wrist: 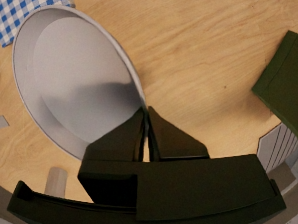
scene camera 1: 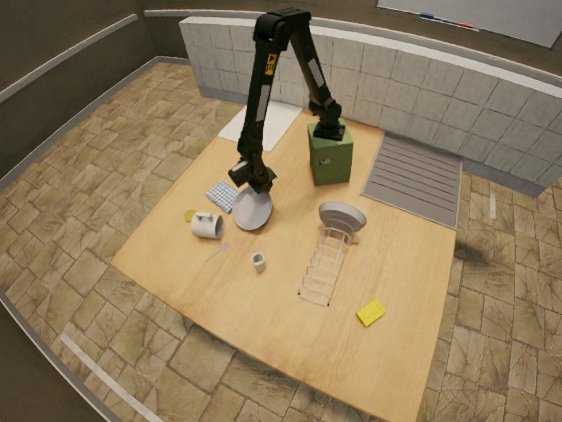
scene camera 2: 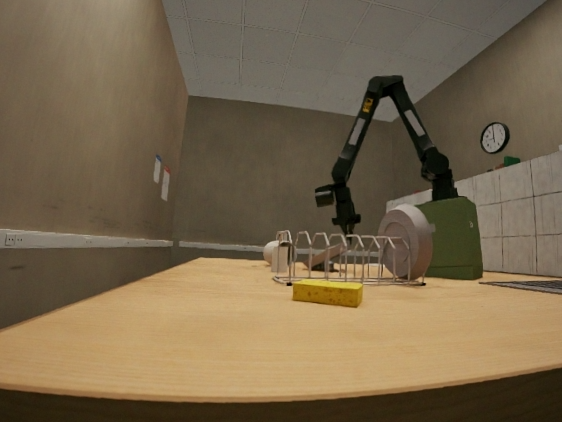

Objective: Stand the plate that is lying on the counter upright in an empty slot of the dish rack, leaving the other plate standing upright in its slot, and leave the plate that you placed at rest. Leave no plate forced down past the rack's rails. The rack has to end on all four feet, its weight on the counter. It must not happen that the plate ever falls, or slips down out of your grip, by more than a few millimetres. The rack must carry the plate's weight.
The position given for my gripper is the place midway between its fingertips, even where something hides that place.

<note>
In view: my gripper [wrist: 146, 112], a grey plate [scene camera 1: 251, 210] and a grey plate [scene camera 1: 341, 211].
</note>
